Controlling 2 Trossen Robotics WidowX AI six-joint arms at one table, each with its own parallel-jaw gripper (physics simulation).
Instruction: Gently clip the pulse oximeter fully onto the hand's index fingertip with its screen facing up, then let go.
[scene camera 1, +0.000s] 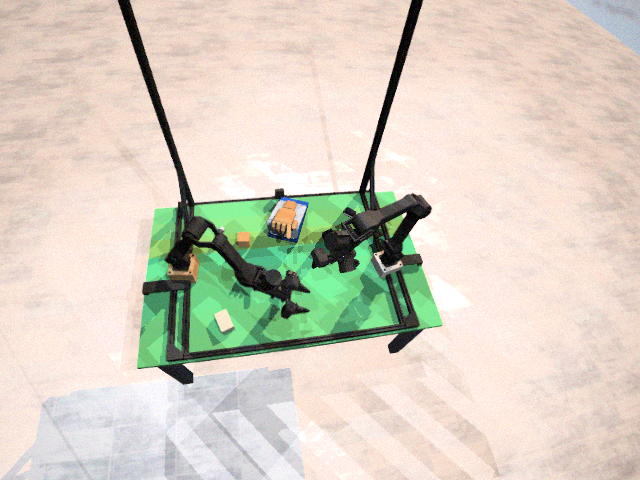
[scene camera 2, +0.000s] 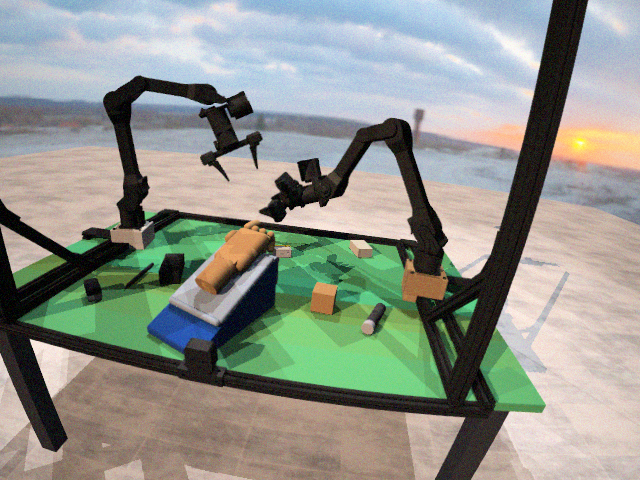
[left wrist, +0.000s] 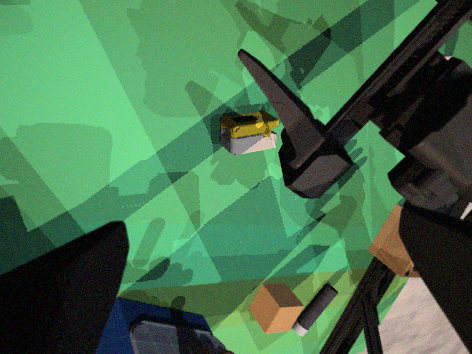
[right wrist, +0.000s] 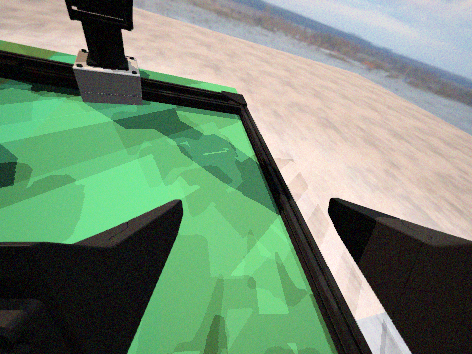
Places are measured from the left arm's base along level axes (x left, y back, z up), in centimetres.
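Where they show: left gripper, fingertip midpoint: (scene camera 2: 243, 175) (left wrist: 264, 227); right gripper, fingertip midpoint: (scene camera 1: 309, 301) (scene camera 2: 265, 205) (right wrist: 255, 205); left arm's base at its link origin: (scene camera 1: 388, 259) (scene camera 2: 132, 225) (right wrist: 108, 62); right arm's base at its link origin: (scene camera 1: 181, 263) (scene camera 2: 426, 269).
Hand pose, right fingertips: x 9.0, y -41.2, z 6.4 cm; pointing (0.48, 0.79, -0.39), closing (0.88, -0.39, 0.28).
Observation:
Each offset is from my right fingertips to the top centre of the thing.
The pulse oximeter {dz -9.1, dx -13.1, dy -5.9 cm} (scene camera 2: 282, 251) (left wrist: 250, 132), yellow over white, rests on the green table; it is hidden in scene camera 1 and does not show in the right wrist view. The tan hand (scene camera 1: 283, 217) (scene camera 2: 235, 253) lies on a sloped blue stand (scene camera 1: 304, 207) (scene camera 2: 178, 330) with a white pad, fingers at the raised end. My right gripper (scene camera 1: 308, 300) (scene camera 2: 265, 210) (right wrist: 255, 205) is open and empty, above the table; one finger shows beside the oximeter in the left wrist view. My left gripper (scene camera 1: 332, 261) (scene camera 2: 241, 174) (left wrist: 264, 227) is open and empty, high above the table.
An orange cube {dz -7.2, dx -41.4, dy -15.2 cm} (scene camera 1: 242, 239) (scene camera 2: 324, 298) (left wrist: 275, 307) and a dark flashlight {dz -9.5, dx -47.4, dy -25.8 cm} (scene camera 2: 374, 317) (left wrist: 316, 309) lie beside the stand. A cream block {dz -9.2, dx -7.3, dy -32.4 cm} (scene camera 1: 223, 320) (scene camera 2: 360, 248) lies near the table's edge. A black box {dz -8.7, dx -28.2, dy +23.0 cm} (scene camera 2: 171, 268), a pen {dz -11.3, dx -30.9, dy +31.0 cm} (scene camera 2: 139, 275) and a small black item {dz -9.0, dx -40.9, dy +38.0 cm} (scene camera 2: 93, 289) lie left in scene camera 2.

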